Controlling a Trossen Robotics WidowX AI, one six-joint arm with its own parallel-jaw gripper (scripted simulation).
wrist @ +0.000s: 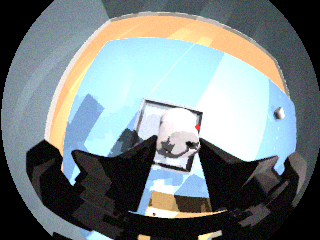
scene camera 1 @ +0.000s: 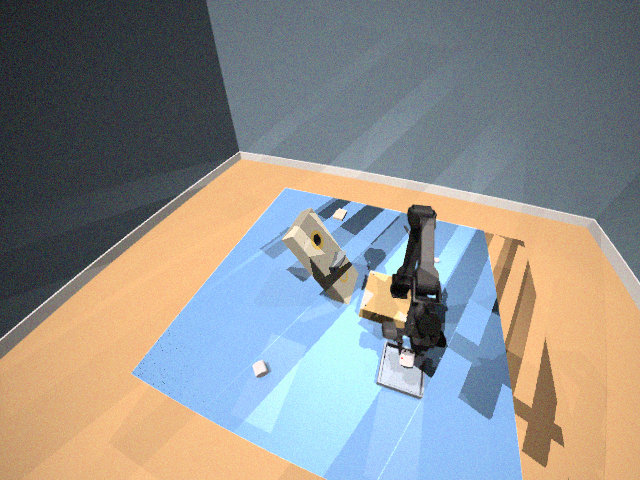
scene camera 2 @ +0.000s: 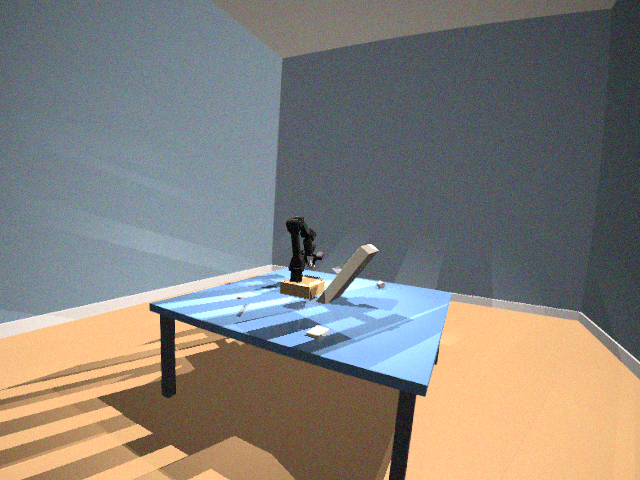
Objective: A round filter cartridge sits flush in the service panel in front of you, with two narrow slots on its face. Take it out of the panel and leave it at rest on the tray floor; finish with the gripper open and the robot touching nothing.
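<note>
Visible in the pictures: a grey tray, a beige service panel, a white round filter cartridge and my gripper. In the wrist view, too, my gripper is visible.
</note>
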